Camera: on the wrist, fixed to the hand. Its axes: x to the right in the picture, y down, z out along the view.
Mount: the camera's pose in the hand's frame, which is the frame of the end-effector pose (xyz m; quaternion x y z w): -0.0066 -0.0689 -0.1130 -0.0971 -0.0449 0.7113 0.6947
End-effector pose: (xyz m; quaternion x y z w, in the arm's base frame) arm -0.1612 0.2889 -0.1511 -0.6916 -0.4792 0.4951 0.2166
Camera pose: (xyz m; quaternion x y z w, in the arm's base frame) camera -0.0916 0.3337 -0.0476 0.8201 -0.1012 -0.4825 0.2904
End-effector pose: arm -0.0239 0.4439 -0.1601 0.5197 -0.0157 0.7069 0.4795
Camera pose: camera -0.0574 0.5355 -0.2498 -0.3351 0.4707 -0.8073 0.1200
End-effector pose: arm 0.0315 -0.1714 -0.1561 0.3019 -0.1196 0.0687 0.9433
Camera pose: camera 0.0599 -0.1612 -0.2851 0.0361 -0.3469 0.6935 0.6304
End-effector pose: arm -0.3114 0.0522 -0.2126 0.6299 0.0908 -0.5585 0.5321
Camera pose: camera -0.2940 0.1713 -0.2680 0.4254 -0.3546 -0.0290 0.8321
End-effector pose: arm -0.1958 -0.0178 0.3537 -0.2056 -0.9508 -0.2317 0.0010
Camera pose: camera -0.2273 -0.1259 0.4236 -0.8296 -0.4918 -0.2433 0.1028
